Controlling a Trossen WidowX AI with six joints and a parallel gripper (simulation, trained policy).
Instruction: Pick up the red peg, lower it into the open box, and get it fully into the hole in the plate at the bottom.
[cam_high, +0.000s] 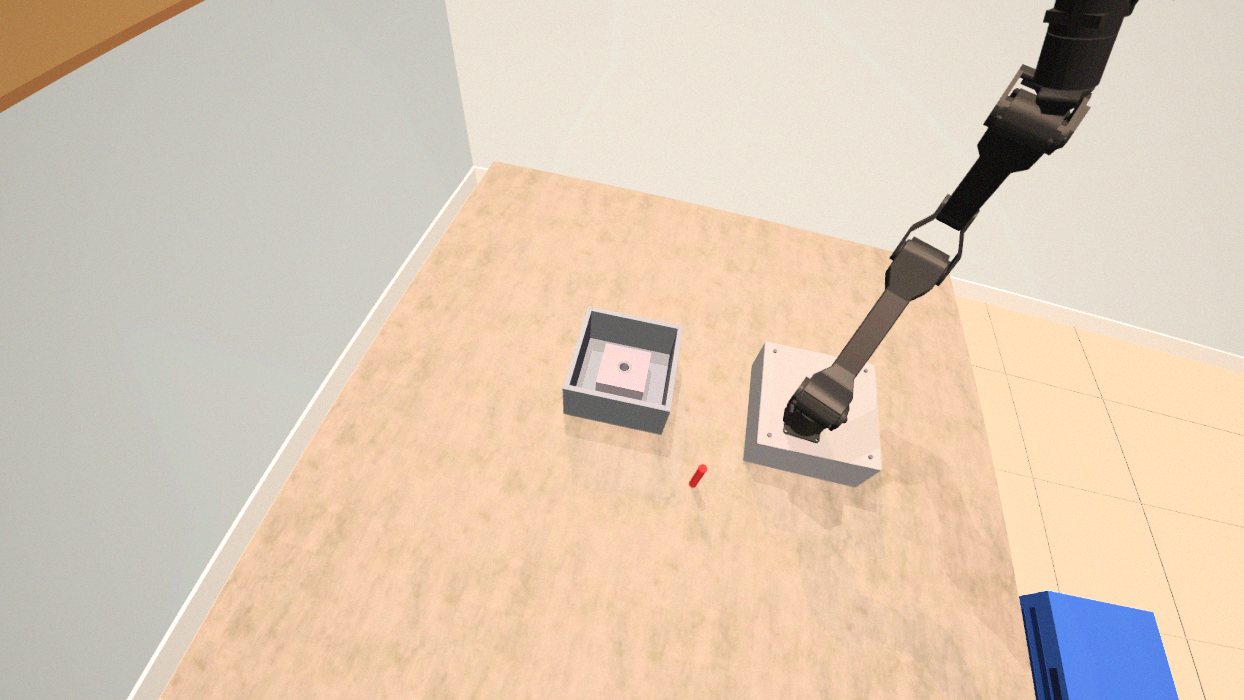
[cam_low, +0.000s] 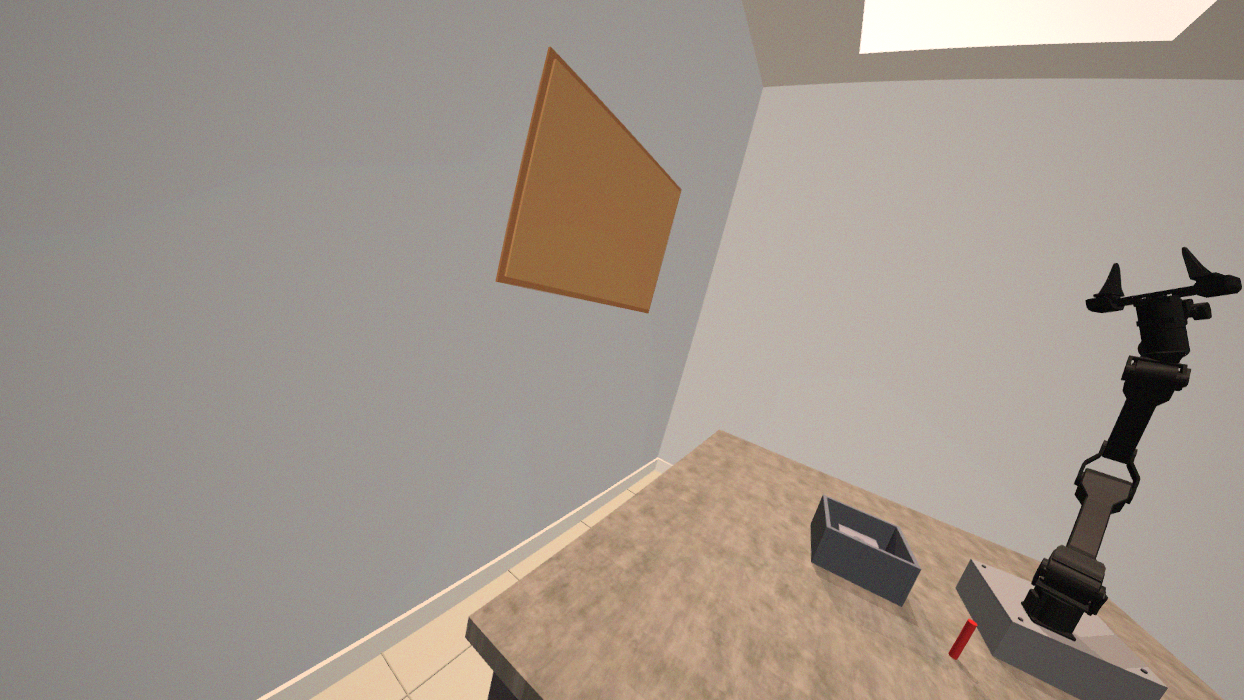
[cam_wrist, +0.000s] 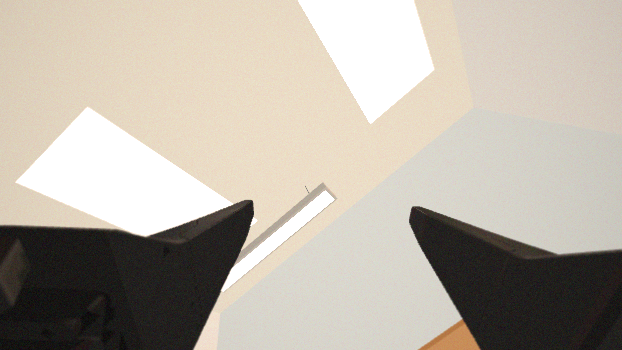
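Now: gripper tip 81 cm above the red peg, 28 cm to the right of it and 12 cm short of it. Round my gripper tip: pale plate (80 cm below, 31 cm ahead, 12 cm to the left); then grey box (82 cm below, 31 cm ahead, 12 cm to the left).
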